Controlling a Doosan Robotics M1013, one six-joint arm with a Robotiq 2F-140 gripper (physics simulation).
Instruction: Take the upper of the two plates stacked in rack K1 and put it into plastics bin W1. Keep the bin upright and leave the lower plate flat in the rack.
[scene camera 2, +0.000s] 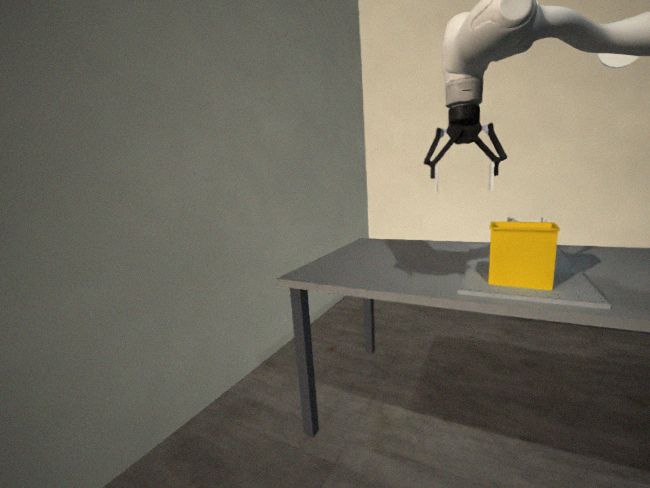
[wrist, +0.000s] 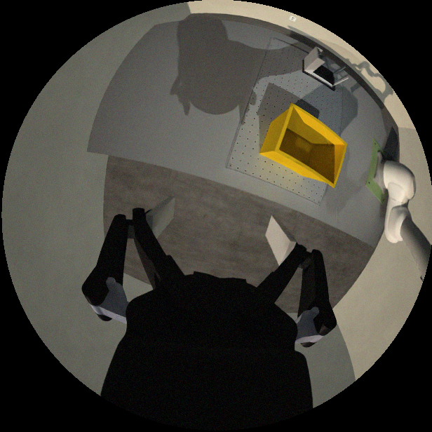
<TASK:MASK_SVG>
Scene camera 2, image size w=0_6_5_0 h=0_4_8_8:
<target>gripper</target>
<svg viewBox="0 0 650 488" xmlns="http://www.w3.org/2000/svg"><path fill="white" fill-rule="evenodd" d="M477 104L459 105L450 108L448 128L436 129L436 137L424 160L424 164L429 165L431 168L431 179L435 179L435 192L438 192L438 165L435 165L453 143L458 145L474 142L491 159L492 162L489 165L489 190L494 188L494 176L499 174L499 162L507 159L507 155L494 132L493 123L481 126L480 106ZM447 133L451 139L434 160L430 161L440 137ZM481 130L488 133L499 157L478 137Z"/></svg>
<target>yellow plastics bin W1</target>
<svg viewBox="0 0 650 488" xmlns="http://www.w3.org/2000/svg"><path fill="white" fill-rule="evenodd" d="M491 222L489 227L491 229L488 284L552 290L557 235L560 228L555 223Z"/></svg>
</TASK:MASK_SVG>
